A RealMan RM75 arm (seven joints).
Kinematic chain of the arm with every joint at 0, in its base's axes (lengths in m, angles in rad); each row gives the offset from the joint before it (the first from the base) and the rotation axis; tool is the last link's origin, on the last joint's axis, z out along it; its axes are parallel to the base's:
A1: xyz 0 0 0.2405 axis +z
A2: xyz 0 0 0 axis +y
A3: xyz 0 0 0.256 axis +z
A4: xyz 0 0 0 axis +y
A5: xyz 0 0 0.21 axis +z
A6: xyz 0 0 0 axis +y
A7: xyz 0 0 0.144 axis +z
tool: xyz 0 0 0
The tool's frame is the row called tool.
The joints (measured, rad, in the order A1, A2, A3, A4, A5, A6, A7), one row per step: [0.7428, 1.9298, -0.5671, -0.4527, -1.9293, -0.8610, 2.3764]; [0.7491, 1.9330, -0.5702, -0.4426, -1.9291, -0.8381, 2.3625]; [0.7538, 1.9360, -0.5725, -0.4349, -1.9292, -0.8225, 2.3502]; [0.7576, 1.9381, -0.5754, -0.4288, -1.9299, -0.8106, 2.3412]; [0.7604, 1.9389, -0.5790, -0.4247, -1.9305, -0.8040, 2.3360]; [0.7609, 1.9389, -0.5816, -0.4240, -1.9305, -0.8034, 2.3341]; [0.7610, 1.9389, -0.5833, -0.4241, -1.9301, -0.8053, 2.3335]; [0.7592, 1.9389, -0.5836, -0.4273, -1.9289, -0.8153, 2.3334]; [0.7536, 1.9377, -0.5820, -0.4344, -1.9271, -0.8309, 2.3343]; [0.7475, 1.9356, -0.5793, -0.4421, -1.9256, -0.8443, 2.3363]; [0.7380, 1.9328, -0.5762, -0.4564, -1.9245, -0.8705, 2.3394]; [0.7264, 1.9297, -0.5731, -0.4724, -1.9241, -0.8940, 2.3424]
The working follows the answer.
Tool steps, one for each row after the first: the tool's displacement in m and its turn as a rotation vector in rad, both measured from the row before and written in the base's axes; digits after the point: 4 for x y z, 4 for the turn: [0.0002, 0.0016, -0.0030, 0.0038, -0.0155, -0.0043]; [-0.0001, 0.0009, -0.0027, 0.0011, -0.0124, -0.0013]; [-0.0001, 0.0007, -0.0022, -0.0004, -0.0105, -0.0007]; [-0.0004, 0.0005, -0.0015, -0.0020, -0.0074, 0.0008]; [-0.0002, 0.0001, -0.0005, -0.0019, -0.0032, 0.0018]; [-0.0004, -0.0001, -0.0003, -0.0021, -0.0005, 0.0023]; [-0.0007, -0.0006, 0.0001, -0.0038, 0.0036, 0.0062]; [0.0002, -0.0014, 0.0016, -0.0022, 0.0058, 0.0067]; [0.0008, -0.0013, 0.0026, 0.0008, 0.0051, 0.0041]; [0.0003, -0.0022, 0.0037, -0.0024, 0.0074, 0.0114]; [0.0014, -0.0026, 0.0045, 0.0002, 0.0042, 0.0086]
Tool pose at each row, in the base's axes (x y z in m, rotation vector in rad; rounded; the steps above come from the unrounded poses): [0.2897, 0.4549, 0.0750, -1.5913, 1.7228, 0.9304]; [0.2898, 0.4565, 0.0720, -1.5877, 1.7122, 0.9165]; [0.2898, 0.4574, 0.0693, -1.5883, 1.7037, 0.9050]; [0.2896, 0.4581, 0.0670, -1.5900, 1.6972, 0.8945]; [0.2893, 0.4586, 0.0656, -1.5935, 1.6929, 0.8865]; [0.2891, 0.4587, 0.0651, -1.5971, 1.6909, 0.8831]; [0.2887, 0.4586, 0.0648, -1.6008, 1.6905, 0.8822]; [0.2880, 0.4580, 0.0649, -1.6087, 1.6914, 0.8860]; [0.2881, 0.4566, 0.0665, -1.6156, 1.6924, 0.8931]; [0.2889, 0.4553, 0.0691, -1.6182, 1.6926, 0.9006]; [0.2892, 0.4532, 0.0728, -1.6295, 1.6917, 0.9115]; [0.2906, 0.4506, 0.0773, -1.6370, 1.6886, 0.9198]

